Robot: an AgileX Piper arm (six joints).
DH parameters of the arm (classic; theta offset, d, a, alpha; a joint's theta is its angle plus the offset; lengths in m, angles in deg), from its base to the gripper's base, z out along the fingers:
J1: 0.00 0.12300 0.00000 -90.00
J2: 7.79 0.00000 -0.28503 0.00
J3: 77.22 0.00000 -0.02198 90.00
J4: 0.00 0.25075 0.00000 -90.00
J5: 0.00 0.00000 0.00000 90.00
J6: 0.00 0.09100 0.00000 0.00
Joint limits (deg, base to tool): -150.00..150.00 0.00..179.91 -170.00..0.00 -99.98..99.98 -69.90..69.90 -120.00..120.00
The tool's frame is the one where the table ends.
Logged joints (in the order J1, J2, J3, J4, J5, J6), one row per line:
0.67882, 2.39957, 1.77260, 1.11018, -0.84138, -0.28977
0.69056, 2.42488, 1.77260, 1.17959, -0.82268, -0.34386
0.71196, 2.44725, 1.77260, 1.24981, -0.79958, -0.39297
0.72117, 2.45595, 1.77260, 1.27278, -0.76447, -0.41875
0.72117, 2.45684, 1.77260, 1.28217, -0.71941, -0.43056
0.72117, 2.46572, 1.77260, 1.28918, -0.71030, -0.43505
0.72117, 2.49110, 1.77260, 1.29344, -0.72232, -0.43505
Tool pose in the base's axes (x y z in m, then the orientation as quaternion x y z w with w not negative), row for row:
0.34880, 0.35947, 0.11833, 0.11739, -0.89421, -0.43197, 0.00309
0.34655, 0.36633, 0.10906, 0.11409, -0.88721, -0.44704, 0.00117
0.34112, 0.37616, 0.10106, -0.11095, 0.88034, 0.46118, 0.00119
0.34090, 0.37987, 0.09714, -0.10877, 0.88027, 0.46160, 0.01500
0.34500, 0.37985, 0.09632, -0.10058, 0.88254, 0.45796, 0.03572
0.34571, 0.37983, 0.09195, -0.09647, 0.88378, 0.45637, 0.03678
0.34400, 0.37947, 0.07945, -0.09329, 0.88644, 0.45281, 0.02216
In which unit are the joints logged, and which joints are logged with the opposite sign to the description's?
The joints are logged in radians. Opposite sign: J3, J5.
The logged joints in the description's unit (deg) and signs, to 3 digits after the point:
38.894, 137.485, -101.562, 63.609, 48.208, -16.603
39.566, 138.935, -101.562, 67.586, 47.136, -19.702
40.792, 140.217, -101.562, 71.609, 45.813, -22.516
41.320, 140.716, -101.562, 72.925, 43.801, -23.993
41.320, 140.767, -101.562, 73.463, 41.219, -24.669
41.320, 141.275, -101.562, 73.865, 40.697, -24.927
41.320, 142.730, -101.562, 74.109, 41.386, -24.927

